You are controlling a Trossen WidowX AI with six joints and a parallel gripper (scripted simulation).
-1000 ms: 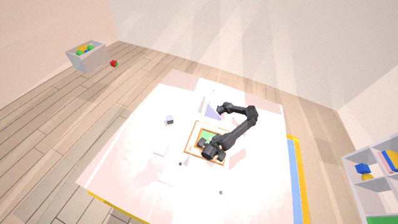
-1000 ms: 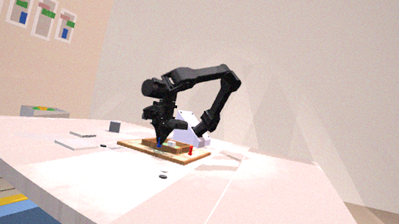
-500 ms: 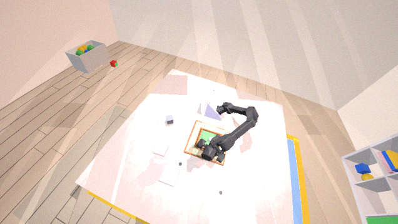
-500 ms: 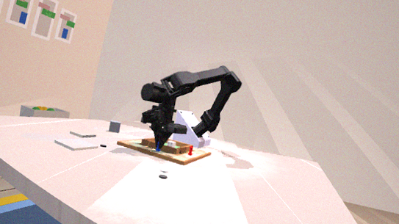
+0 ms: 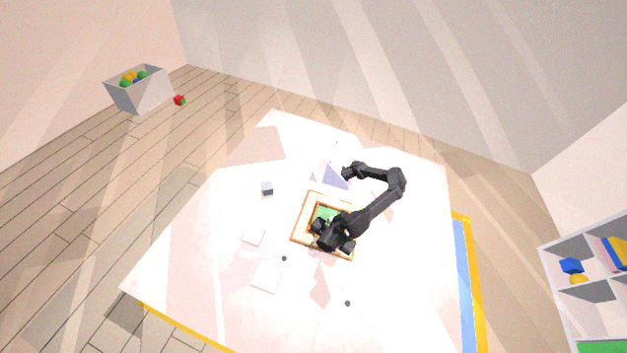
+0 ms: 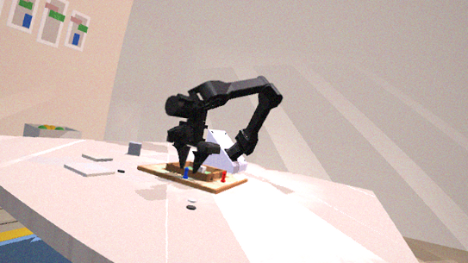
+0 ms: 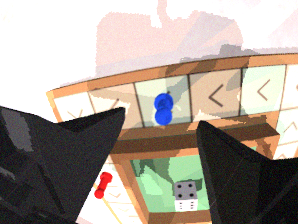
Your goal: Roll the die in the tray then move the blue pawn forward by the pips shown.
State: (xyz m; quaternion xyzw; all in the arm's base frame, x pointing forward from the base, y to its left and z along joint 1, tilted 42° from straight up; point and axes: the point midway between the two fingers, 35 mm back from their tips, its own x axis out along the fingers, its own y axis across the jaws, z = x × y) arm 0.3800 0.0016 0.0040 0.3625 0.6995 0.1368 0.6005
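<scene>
The green tray lies 110 mm behind my gripper tip, 20 mm to the right of it and 30 mm below it.
</scene>
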